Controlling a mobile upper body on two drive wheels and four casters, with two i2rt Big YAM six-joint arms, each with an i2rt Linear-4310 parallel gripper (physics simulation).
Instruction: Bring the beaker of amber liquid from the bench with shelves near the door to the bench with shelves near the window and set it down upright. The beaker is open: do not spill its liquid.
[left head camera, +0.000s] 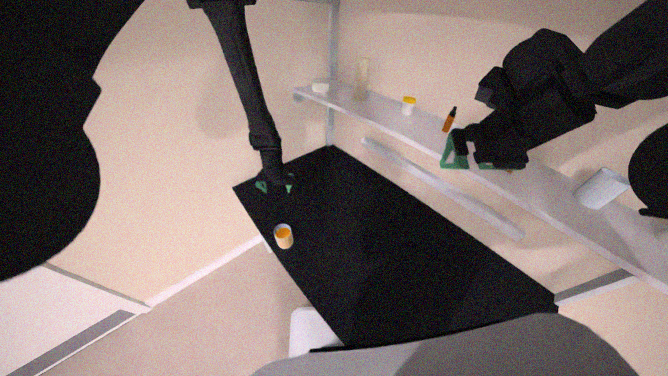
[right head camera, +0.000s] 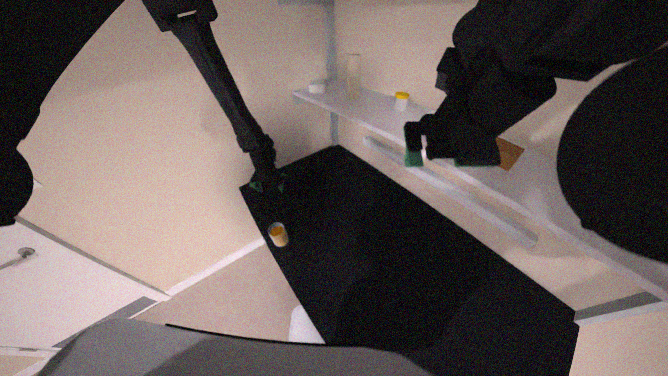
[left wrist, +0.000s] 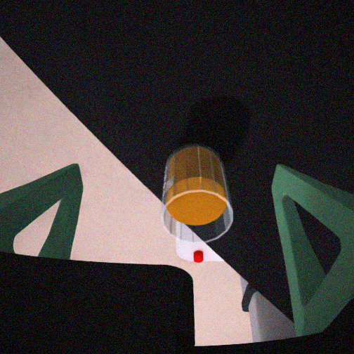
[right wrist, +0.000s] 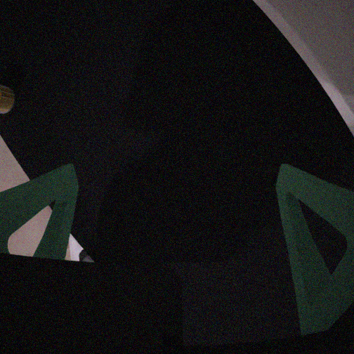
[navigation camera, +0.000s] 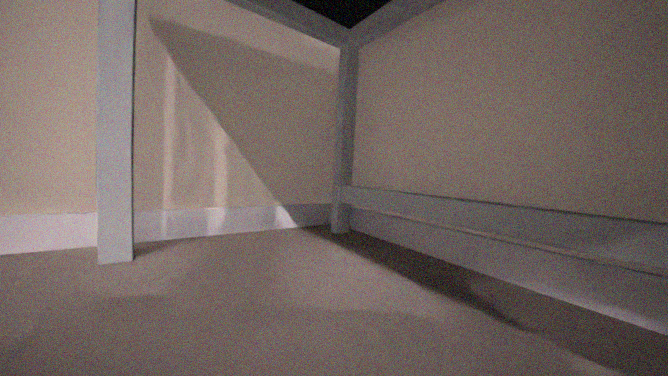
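Note:
The clear beaker of amber liquid (left head camera: 283, 236) (right head camera: 278, 235) (left wrist: 196, 200) stands upright on the black bench top (left head camera: 380, 240) (right head camera: 390, 240), close to its left edge. Part of it also shows at the left edge of the right wrist view (right wrist: 6, 99). My left gripper (left head camera: 275, 187) (right head camera: 267, 186) (left wrist: 177, 175) is open and empty, beyond the beaker in the head views; in the left wrist view the beaker shows between its spread green fingers, apart from both. My right gripper (left head camera: 472, 165) (right head camera: 440, 162) (right wrist: 176, 174) is open and empty, high in front of the shelf.
A shelf (left head camera: 425, 145) (right head camera: 375, 112) runs behind the bench, with a tall cylinder (left head camera: 361, 79), a yellow-lidded jar (left head camera: 408, 106), an orange bottle (left head camera: 449, 120) and a pale container (left head camera: 601, 188). A white object (left head camera: 310, 330) stands below the bench's edge. A bench leg (navigation camera: 115, 135) shows in the navigation view.

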